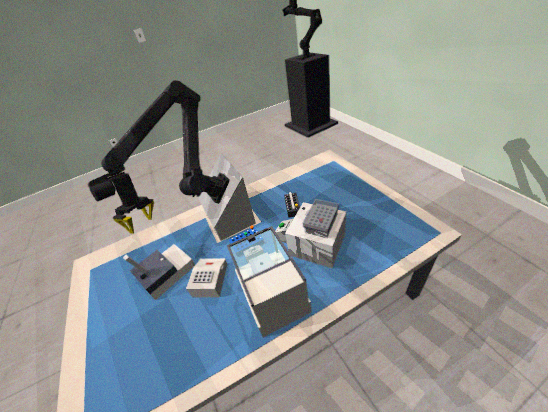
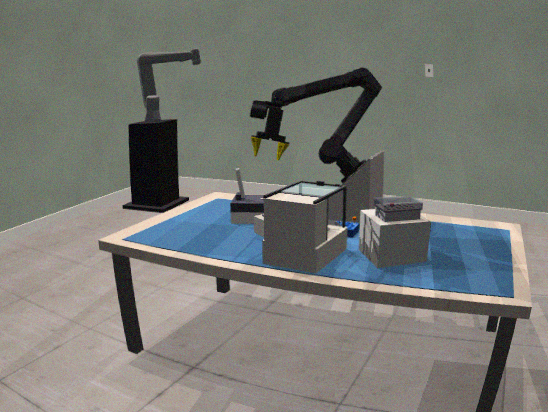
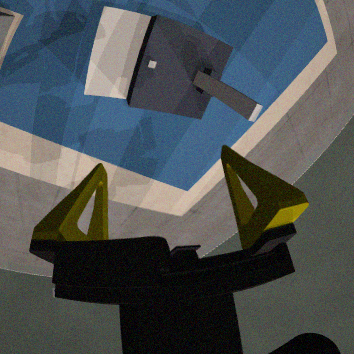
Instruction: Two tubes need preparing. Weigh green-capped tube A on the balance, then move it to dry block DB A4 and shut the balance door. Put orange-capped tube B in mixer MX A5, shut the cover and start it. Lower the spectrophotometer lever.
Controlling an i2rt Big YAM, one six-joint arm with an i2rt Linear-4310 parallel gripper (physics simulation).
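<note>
My open, empty gripper (image 1: pixel 141 226) (image 2: pixel 267 158) (image 3: pixel 163 156) hangs above and beside the dark-topped spectrophotometer (image 1: pixel 156 267) (image 2: pixel 247 203) (image 3: pixel 175 65). Its lever (image 1: pixel 132 261) (image 2: pixel 239 181) (image 3: pixel 227 95) stands up steeply. The dry block (image 1: pixel 204 277) has a grid of dark wells; no green cap can be made out there. The balance (image 1: pixel 280 285) (image 2: pixel 289 230) has a glass panel (image 1: pixel 257 252) over its chamber. The mixer (image 1: pixel 315 242) (image 2: pixel 402 242) has its see-through cover (image 1: pixel 321 212) (image 2: pixel 398 202) down, a reddish spot beneath it. Green and orange caps show in the blue rack (image 2: pixel 353 230); which tubes these are is unclear.
A black rack (image 1: pixel 290 206) with pale and yellow items and a small white device (image 1: pixel 281 228) with a green spot lie near the mixer. The arm's wedge-shaped base (image 1: pixel 237 212) (image 2: pixel 371 182) stands at the table's back edge. A second arm stands on a black pedestal (image 1: pixel 308 95) (image 2: pixel 153 165).
</note>
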